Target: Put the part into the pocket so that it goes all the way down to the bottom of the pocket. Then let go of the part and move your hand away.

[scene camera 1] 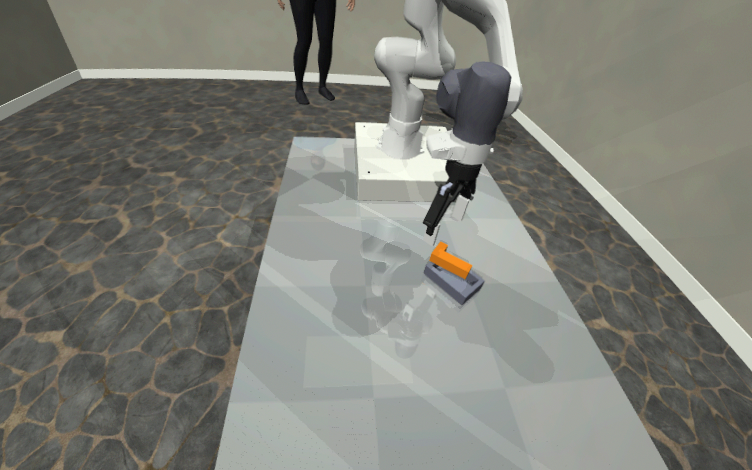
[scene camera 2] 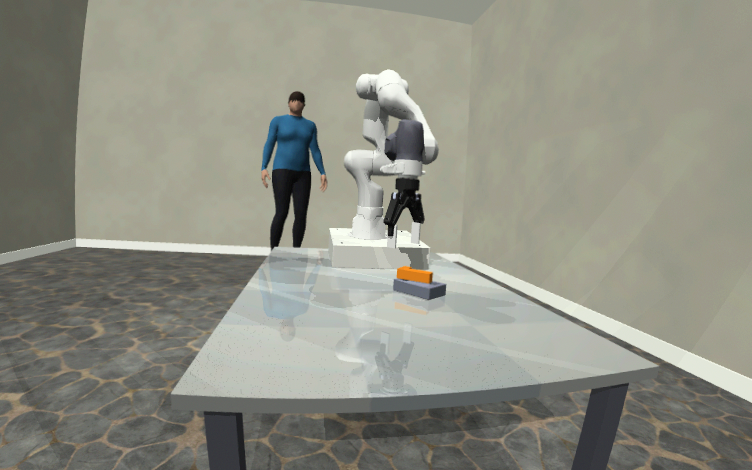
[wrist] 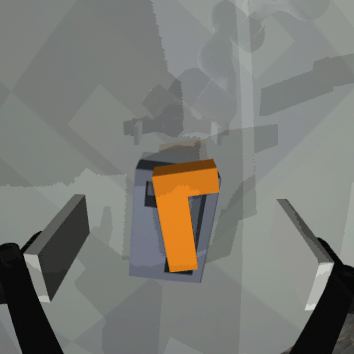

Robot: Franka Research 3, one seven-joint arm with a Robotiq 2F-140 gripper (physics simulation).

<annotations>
gripper: scene camera 1; scene camera 2; wrist 179, 216
same spot on grey pocket block: [wrist: 147, 257] = [scene camera 2: 424, 284]
same spot on gripper: [scene camera 1: 442, 200] = [scene camera 2: 395, 201]
</annotations>
